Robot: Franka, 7 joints.
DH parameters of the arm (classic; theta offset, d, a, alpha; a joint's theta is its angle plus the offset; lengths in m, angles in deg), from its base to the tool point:
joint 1: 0 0.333 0 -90
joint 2: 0 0 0 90
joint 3: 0 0.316 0.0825 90
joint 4: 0 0 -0.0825 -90
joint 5: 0 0.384 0 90
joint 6: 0 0 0.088 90
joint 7: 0 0.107 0 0
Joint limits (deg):
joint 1: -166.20..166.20
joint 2: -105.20..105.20
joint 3: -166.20..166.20
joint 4: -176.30..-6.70
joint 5: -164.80..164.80
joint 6: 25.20..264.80
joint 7: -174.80..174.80
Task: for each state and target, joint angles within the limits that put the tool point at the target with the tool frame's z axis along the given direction. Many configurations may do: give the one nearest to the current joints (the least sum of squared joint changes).
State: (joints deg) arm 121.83 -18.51 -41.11 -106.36 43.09 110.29 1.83
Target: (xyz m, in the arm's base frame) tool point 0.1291 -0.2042 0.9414 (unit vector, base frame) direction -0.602 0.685 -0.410
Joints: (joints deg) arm 102.36 -63.73 -19.28 -61.37 30.08 55.27 1.83
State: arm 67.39 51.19 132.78 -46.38 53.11 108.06 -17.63
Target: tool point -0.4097 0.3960 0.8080 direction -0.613 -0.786 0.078
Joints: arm 72.37 48.59 105.33 -69.64 35.48 104.76 -17.63
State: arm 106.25 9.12 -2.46 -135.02 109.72 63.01 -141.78
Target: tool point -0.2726 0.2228 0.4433 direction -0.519 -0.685 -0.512
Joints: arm 106.54 -31.64 16.81 -147.67 60.55 83.72 -141.78
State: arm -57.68 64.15 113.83 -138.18 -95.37 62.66 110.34
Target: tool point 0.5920 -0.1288 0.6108 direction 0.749 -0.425 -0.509
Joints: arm -76.37 78.92 120.31 -105.93 -121.88 95.26 110.34
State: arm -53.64 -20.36 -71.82 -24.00 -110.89 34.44 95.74
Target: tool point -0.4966 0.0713 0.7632 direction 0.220 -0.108 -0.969
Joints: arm -17.22 -39.63 -73.73 -6.80 -86.92 25.20 95.74
